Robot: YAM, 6 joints.
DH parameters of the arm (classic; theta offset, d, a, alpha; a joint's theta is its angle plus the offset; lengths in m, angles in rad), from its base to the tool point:
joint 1: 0 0.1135 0.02 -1.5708
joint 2: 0 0 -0.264 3.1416
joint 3: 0.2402 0 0.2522 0
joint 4: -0.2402 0 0.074 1.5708
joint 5: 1.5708 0 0 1.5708
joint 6: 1.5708 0.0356 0 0
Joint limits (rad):
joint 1: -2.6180..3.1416
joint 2: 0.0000..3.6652
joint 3: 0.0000..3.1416
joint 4: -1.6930..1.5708
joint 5: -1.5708..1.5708
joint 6: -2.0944..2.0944
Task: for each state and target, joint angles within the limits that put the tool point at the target. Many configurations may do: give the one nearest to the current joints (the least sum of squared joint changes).
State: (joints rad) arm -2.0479 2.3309 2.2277 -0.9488 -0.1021 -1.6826
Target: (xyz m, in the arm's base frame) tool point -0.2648 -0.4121 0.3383
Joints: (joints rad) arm -2.1488 2.2071 2.3315 -0.9106 -0.0953 -1.6826
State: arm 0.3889 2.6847 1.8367 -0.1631 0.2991 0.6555
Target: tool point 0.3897 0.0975 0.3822
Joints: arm 0.2755 1.7148 1.6878 -0.4145 0.3494 0.6555
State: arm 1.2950 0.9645 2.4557 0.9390 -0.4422 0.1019
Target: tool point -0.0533 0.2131 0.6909
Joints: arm 1.7553 1.7336 2.4890 0.6341 -0.3831 0.1019
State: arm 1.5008 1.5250 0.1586 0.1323 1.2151 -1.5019
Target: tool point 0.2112 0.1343 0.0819
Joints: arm 0.6988 1.7701 0.5077 0.2243 1.1891 -1.5019
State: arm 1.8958 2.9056 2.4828 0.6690 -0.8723 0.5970
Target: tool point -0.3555 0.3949 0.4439
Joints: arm 2.2549 2.5309 2.7221 0.6533 -0.8164 0.5970
